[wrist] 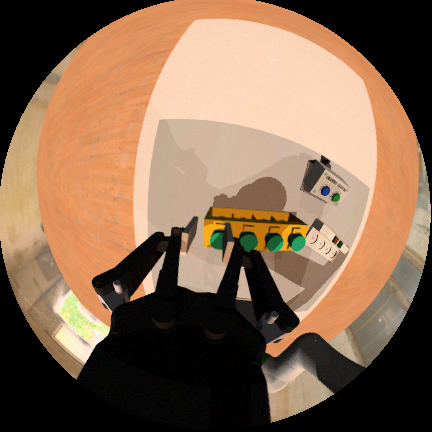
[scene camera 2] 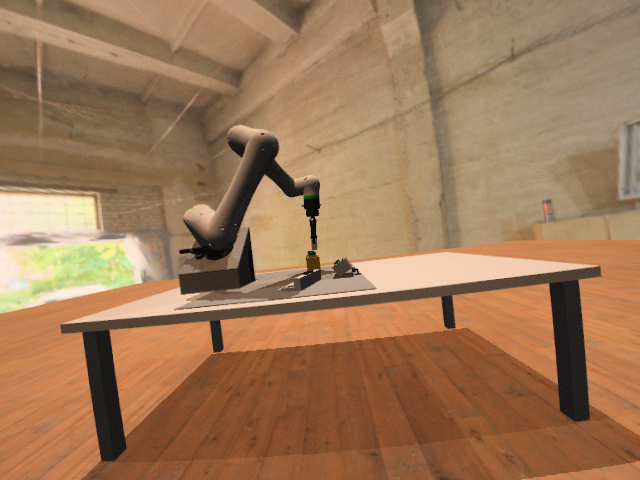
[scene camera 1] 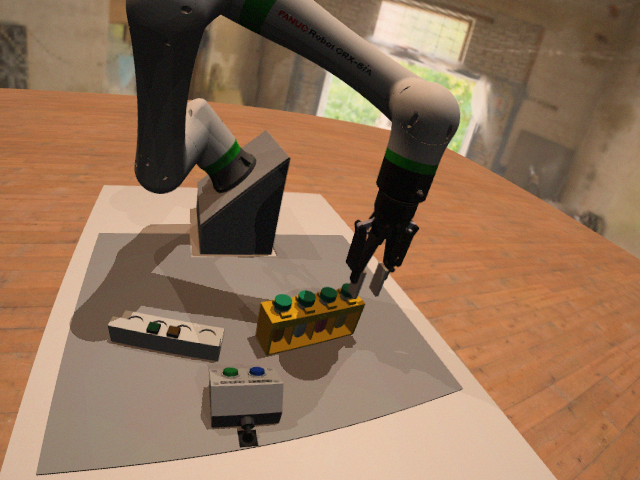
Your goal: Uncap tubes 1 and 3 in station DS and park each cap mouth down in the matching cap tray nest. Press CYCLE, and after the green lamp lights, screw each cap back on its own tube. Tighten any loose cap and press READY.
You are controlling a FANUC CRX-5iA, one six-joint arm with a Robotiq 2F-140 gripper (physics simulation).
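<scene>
The yellow rack holds several tubes under green caps; one end cap is partly covered by a finger. Tube numbers are not readable. My gripper is partly open and empty, pointing down just above this end, its outer finger beyond the rack. The white cap tray shows empty nests, a dark green square and an amber-brown square. The button box has a green button and a blue button; labels are blurred.
The grey mat lies under the rack, tray and button box on the white table. The arm's dark base stands behind them. A small black fitting sits at the box's front.
</scene>
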